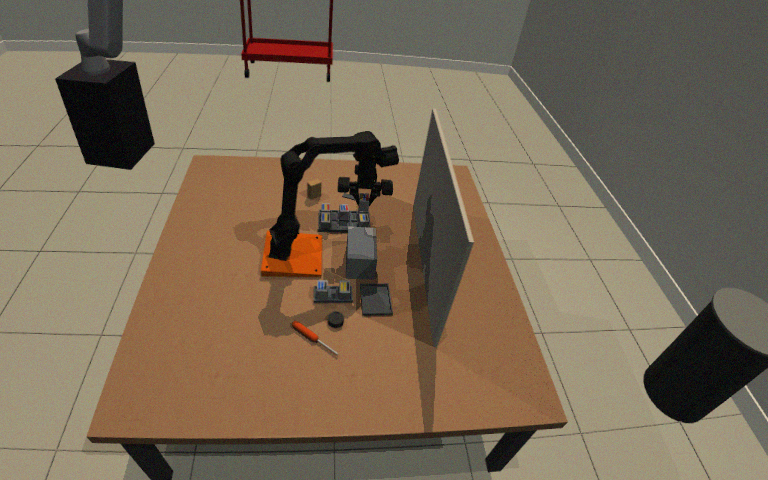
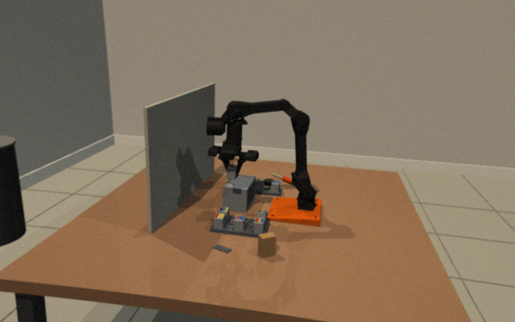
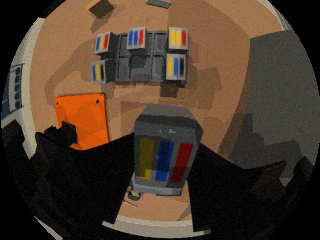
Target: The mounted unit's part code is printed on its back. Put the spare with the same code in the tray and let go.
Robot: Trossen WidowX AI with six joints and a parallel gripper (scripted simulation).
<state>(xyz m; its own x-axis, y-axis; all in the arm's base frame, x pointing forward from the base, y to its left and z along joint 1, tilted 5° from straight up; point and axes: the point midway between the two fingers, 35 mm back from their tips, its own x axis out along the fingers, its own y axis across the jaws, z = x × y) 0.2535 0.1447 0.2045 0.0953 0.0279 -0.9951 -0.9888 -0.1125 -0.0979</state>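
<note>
Right now my gripper tip is 90 mm short of the dark grey tray, 280 mm to the left of it and 170 mm above it. Round my gripper tip: grey mounted unit (10 mm ahead, 110 mm to the right, 120 mm below); then tall grey panel (250 mm ahead, 90 mm to the right, 60 mm above); then grey spare (20 mm above).
</note>
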